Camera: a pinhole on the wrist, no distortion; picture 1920 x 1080 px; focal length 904.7 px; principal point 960.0 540.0 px. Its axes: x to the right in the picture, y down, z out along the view. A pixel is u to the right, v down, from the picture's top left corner.
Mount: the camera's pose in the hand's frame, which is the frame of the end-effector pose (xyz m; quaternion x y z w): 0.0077 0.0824 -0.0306 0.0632 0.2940 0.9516 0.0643
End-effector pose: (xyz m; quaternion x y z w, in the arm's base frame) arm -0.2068 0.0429 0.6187 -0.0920 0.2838 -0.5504 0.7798
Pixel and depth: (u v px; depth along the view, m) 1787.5 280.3 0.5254
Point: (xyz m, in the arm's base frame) 0.3609 0.5351 0.7747
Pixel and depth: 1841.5 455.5 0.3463
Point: 0.1589 0.3748 0.7643
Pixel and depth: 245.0 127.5 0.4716
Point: 0.3825 -0.2437 0.4168
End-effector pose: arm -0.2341 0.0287 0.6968 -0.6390 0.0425 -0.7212 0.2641
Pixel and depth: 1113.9 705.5 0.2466
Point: 0.0165 -0.0778 0.6592
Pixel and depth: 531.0 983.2 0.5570
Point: 0.3194 -0.0678 1.0467
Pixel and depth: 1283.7 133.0 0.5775
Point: 0.2753 -0.4033 0.4212
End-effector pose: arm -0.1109 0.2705 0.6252 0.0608 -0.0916 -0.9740 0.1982
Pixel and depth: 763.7 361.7 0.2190
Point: -0.1277 0.0433 0.7818
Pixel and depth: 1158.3 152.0 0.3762
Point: 0.0226 -0.0933 0.9015
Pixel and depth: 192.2 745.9 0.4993
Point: -0.5515 -0.0409 1.0227
